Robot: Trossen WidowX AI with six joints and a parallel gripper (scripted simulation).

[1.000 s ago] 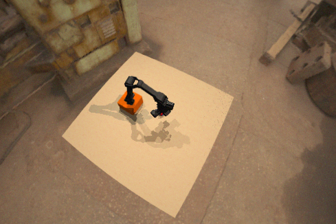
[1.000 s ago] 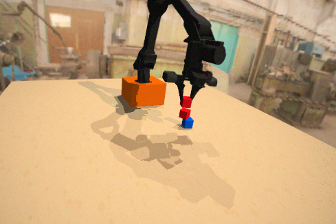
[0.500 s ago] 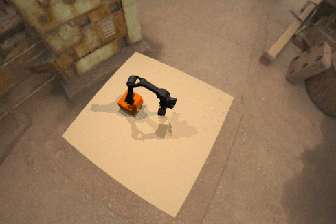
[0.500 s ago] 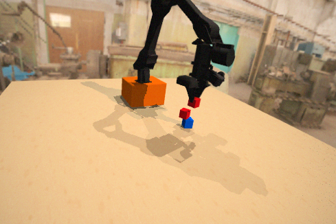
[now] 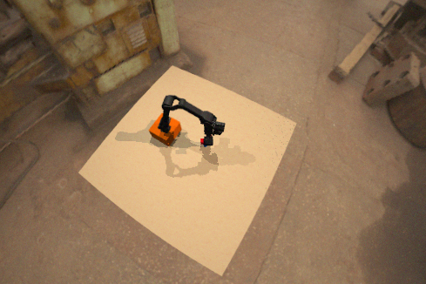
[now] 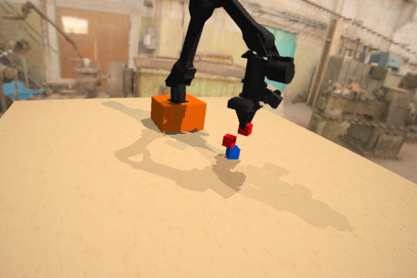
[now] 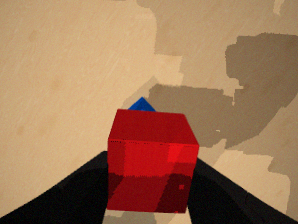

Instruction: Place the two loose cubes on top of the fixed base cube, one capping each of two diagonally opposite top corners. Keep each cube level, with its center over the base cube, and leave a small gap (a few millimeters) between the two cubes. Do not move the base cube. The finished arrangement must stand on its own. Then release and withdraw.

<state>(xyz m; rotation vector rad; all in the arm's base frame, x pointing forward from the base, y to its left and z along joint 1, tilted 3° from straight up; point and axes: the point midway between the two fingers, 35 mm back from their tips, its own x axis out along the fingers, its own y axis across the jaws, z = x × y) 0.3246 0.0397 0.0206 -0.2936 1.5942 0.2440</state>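
Now: gripper tip 6 cm above the red cube, 4 cm past it and 1 cm to the left of it. From my gripper tip the other things lie so: blue cube (9 cm below, 2 cm behind, 1 cm to the right).
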